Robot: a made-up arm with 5 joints.
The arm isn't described. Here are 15 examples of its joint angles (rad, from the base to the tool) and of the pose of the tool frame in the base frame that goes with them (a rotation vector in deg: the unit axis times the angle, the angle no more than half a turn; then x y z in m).
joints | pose
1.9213 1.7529 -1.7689 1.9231 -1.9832 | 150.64 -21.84 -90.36 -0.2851 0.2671 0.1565
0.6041 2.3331 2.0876 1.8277 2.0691 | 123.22 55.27 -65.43 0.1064 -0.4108 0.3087
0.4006 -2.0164 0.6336 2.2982 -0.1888 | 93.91 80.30 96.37 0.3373 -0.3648 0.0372
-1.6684 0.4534 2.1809 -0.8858 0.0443 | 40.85 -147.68 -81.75 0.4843 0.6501 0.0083
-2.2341 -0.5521 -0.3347 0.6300 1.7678 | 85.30 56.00 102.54 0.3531 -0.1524 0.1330
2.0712 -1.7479 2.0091 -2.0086 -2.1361 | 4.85 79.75 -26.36 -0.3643 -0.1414 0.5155
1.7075 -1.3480 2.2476 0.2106 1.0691 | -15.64 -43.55 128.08 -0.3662 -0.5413 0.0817
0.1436 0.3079 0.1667 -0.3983 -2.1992 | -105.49 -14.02 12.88 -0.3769 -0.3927 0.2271
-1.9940 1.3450 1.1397 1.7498 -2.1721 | 127.94 30.46 -83.74 0.0580 0.3417 0.1907
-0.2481 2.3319 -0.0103 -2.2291 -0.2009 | 78.64 -129.84 47.17 0.0629 -0.1852 -0.4527
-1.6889 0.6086 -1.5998 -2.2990 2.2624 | 12.82 -57.32 -166.87 0.5990 -0.1111 -0.1146
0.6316 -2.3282 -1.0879 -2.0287 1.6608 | -45.90 141.90 -21.02 -0.1356 0.1440 0.2855
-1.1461 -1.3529 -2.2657 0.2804 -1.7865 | 18.04 -149.19 -22.21 0.6974 -0.1816 -0.1602
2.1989 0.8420 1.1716 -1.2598 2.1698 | -158.71 56.64 -53.25 -0.7234 0.2319 -0.0742
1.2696 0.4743 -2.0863 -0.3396 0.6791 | -52.34 -105.68 -21.56 -0.1518 0.0036 -0.5232
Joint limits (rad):
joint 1: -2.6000..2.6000
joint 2: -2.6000..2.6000
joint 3: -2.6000..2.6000
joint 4: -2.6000..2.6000
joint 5: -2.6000..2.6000
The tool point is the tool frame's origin. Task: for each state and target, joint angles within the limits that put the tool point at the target. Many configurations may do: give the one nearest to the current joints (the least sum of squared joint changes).
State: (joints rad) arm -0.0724 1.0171 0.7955 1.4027 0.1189
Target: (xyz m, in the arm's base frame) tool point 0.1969 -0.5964 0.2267
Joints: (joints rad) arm 0.1214 1.6926 0.6148 1.4096 0.2127
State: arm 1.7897 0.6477 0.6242 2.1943 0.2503
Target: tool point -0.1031 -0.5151 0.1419
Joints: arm 1.2613 0.5560 0.9242 2.0877 0.2303
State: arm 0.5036 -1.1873 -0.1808 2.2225 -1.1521
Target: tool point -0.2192 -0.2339 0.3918
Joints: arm 1.2492 -0.4907 -0.5392 2.6000 -1.2405
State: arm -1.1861 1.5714 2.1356 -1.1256 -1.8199
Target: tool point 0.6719 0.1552 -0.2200
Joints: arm -1.1461 1.4236 1.9458 -1.2095 -1.7009
